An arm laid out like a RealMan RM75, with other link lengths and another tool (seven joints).
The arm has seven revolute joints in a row. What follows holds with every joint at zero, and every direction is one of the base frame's.
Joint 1 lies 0.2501 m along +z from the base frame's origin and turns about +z.
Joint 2 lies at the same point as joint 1 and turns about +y.
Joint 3 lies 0.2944 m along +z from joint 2 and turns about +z.
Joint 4 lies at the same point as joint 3 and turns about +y.
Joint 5 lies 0.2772 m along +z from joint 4 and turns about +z.
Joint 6 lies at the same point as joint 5 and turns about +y.
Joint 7 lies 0.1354 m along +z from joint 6 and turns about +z.
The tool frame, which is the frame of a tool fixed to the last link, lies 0.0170 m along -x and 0.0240 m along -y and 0.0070 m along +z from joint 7; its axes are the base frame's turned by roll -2.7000, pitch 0.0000 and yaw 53.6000 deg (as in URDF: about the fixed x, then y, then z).
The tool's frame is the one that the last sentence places.
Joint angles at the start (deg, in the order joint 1, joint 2, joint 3, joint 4, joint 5, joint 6, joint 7):
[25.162, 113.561, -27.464, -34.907, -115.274, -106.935, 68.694]
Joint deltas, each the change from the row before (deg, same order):
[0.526, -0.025, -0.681, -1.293, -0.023, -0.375, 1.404]
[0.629, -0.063, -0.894, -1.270, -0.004, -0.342, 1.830]
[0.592, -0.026, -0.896, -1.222, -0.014, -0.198, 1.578]
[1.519, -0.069, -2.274, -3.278, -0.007, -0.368, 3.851]
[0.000, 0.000, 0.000, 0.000, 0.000, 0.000, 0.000]
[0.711, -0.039, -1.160, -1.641, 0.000, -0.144, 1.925]
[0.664, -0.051, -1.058, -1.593, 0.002, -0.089, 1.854]
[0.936, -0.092, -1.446, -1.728, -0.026, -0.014, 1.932]
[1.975, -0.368, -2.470, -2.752, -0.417, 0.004, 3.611]
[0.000, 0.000, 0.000, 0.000, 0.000, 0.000, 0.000]
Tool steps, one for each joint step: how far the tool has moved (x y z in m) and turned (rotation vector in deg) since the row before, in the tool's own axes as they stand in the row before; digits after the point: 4 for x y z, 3 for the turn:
[-0.0066, 0.0042, 0.0026, 0.134, 1.112, -0.075]
[-0.0072, 0.0043, 0.0035, 0.156, 1.312, 0.267]
[-0.0068, 0.0041, 0.0036, 0.268, 1.223, 0.092]
[-0.0178, 0.0117, 0.0091, 0.946, 2.949, -0.165]
[0.0000, 0.0000, 0.0000, 0.000, 0.000, 0.000]
[-0.0086, 0.0061, 0.0041, 0.569, 1.407, -0.084]
[-0.0083, 0.0061, 0.0035, 0.627, 1.221, -0.105]
[-0.0103, 0.0077, 0.0055, 0.763, 1.632, -0.417]
[-0.0194, 0.0144, 0.0099, 1.643, 2.997, -0.594]
[0.0000, 0.0000, 0.0000, 0.000, 0.000, 0.000]

